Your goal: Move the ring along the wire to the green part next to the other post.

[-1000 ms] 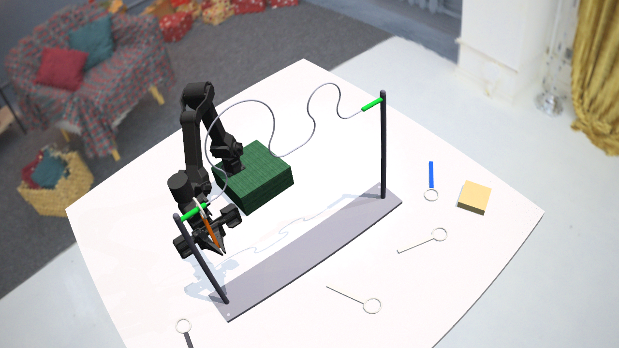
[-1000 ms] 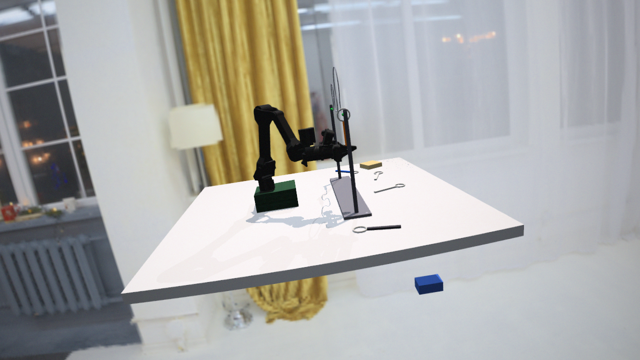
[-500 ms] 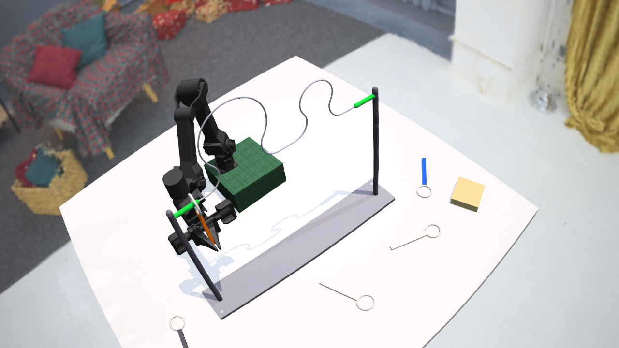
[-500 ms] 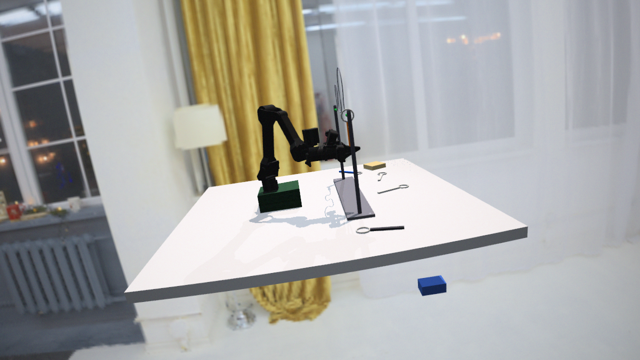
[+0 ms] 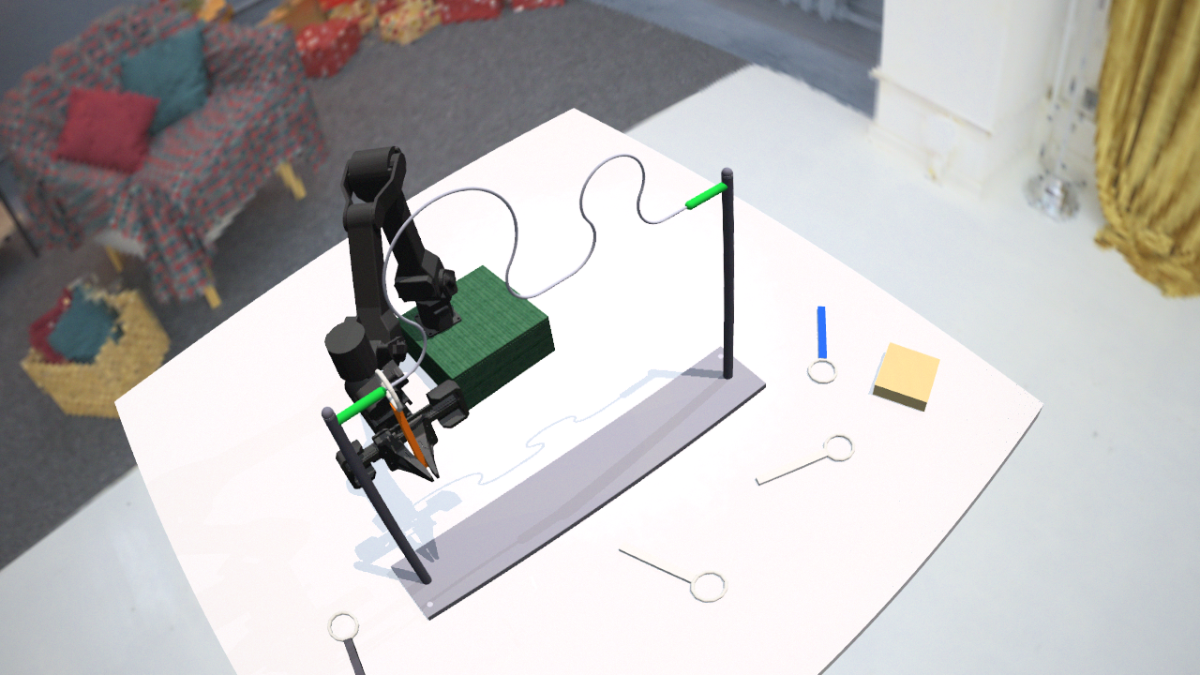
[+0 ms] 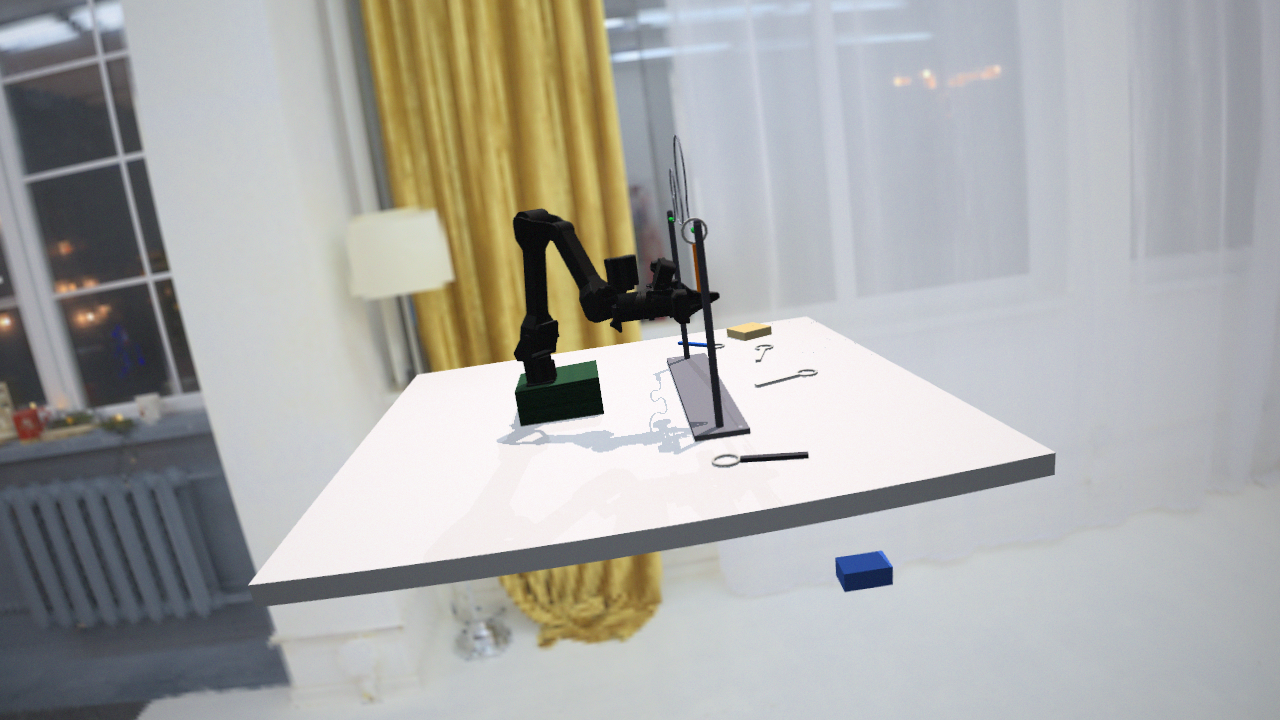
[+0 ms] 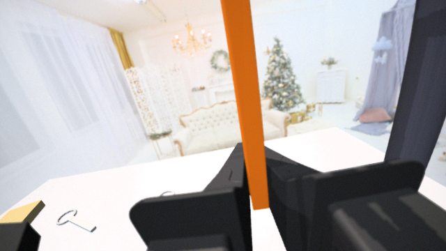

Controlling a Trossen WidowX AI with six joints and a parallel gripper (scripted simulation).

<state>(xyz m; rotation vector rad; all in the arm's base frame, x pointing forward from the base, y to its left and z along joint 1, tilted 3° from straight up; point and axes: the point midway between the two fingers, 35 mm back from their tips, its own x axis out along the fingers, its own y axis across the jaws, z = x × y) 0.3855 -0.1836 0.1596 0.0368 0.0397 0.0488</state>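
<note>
Now: the ring with orange handle 40 mm behind my gripper tip and 90 mm above it. Round my gripper tip: tan block (150 mm ahead, 730 mm to the left, 250 mm below); then ring with blue handle (10 mm ahead, 660 mm to the left, 260 mm below).
</note>
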